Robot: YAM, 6 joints.
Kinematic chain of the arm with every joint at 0, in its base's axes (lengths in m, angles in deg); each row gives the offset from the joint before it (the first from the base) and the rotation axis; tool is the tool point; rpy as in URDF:
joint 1: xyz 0 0 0.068 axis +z
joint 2: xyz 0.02 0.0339 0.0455 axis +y
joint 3: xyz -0.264 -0.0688 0 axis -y
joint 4: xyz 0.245 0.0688 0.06 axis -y
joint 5: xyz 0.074 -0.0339 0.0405 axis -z
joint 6: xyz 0.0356 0 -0.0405 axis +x
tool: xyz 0 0 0 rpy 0 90 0
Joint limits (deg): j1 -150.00..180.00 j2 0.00..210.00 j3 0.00..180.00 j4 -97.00..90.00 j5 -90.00..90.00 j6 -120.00..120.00
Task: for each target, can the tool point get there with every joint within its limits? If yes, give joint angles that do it. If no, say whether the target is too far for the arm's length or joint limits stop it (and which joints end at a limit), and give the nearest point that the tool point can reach.
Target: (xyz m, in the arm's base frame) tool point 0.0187 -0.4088 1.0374
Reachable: no: too far | nearest point 0.0120 -0.2627 0.6902 | short by 0.377 m
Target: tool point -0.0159 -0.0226 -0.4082
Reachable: no: joint limits stop it (at a limit: joint 2) | nearest point -0.0404 -0.0574 -0.3333 | short by 0.086 m
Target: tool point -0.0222 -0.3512 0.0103
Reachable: yes | joints -88.26 134.75 67.30 -25.71 67.54 78.03
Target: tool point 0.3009 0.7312 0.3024
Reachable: no: too far | nearest point 0.2389 0.5806 0.2625 | short by 0.168 m
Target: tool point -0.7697 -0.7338 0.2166
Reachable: no: too far | nearest point -0.4653 -0.4436 0.1750 | short by 0.423 m
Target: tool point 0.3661 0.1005 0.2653
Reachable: yes | joints 10.30 100.98 76.94 -22.19 -69.73 -62.47
